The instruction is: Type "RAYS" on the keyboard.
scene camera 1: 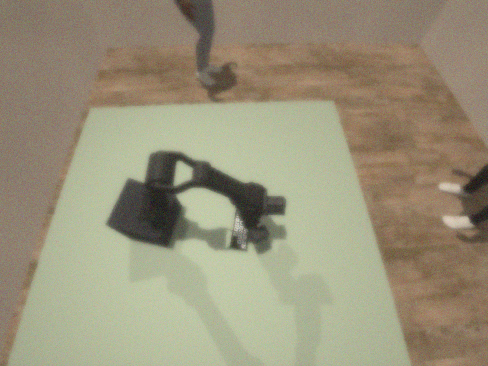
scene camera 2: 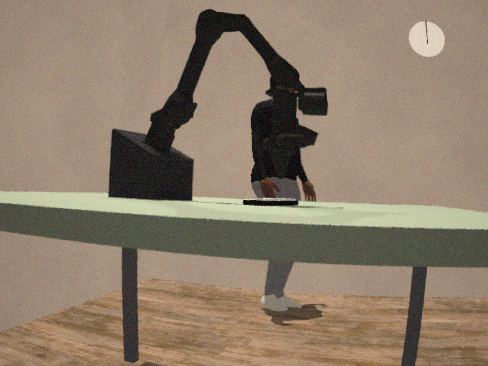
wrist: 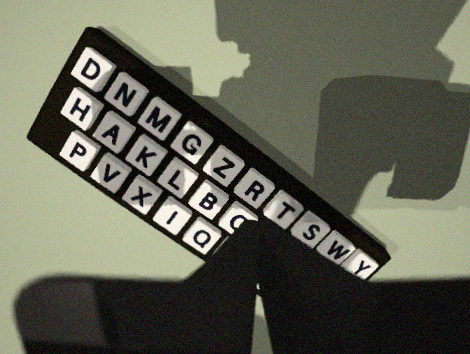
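Seen in the pictures: gripper, between the fingertips: (scene camera 1: 247,222) (scene camera 2: 280,178) (wrist: 255,232); arm's base, origin of its link: (scene camera 1: 146,211) (scene camera 2: 155,146).
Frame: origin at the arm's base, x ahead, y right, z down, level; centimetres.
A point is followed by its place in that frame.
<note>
A small black keyboard (scene camera 1: 239,235) {x 29.7, y 12.3, z 12.5 cm} (scene camera 2: 270,202) {x 31.0, y 18.3, z 13.4 cm} (wrist: 52,107) {x 34.3, y -0.8, z 13.1 cm} with white letter keys lies flat on the table, slanted in the wrist view. In that view the R key (wrist: 256,190) {x 33.0, y 9.8, z 12.6 cm}, A key (wrist: 113,134) {x 33.9, y 2.6, z 12.6 cm}, Y key (wrist: 361,266) {x 30.3, y 16.6, z 12.6 cm} and S key (wrist: 310,231) {x 31.6, y 13.1, z 12.6 cm} show. My gripper (scene camera 2: 283,175) {x 33.3, y 9.5, z 7.8 cm} (wrist: 255,232) {x 33.3, y 9.5, z 7.8 cm} is shut and empty, pointing down above the keyboard, with a gap between the tips and the keys in scene camera 2. In the wrist view the fingers hide the keys around O, J, F, E and U, and part of C.
The pale green table (scene camera 1: 300,150) {x 66.9, y -20.3, z 14.2 cm} (scene camera 2: 400,245) {x 44.2, y 75.1, z 16.0 cm} bears the arm's dark base (scene camera 1: 145,212) (scene camera 2: 150,170) {x 1.4, y 9.7, z 7.0 cm}. A person (scene camera 1: 204,45) (scene camera 2: 260,130) stands behind the table. Another person's white shoes (scene camera 1: 457,221) show at the right in scene camera 1. A round clock (scene camera 2: 426,39) hangs on the wall.
</note>
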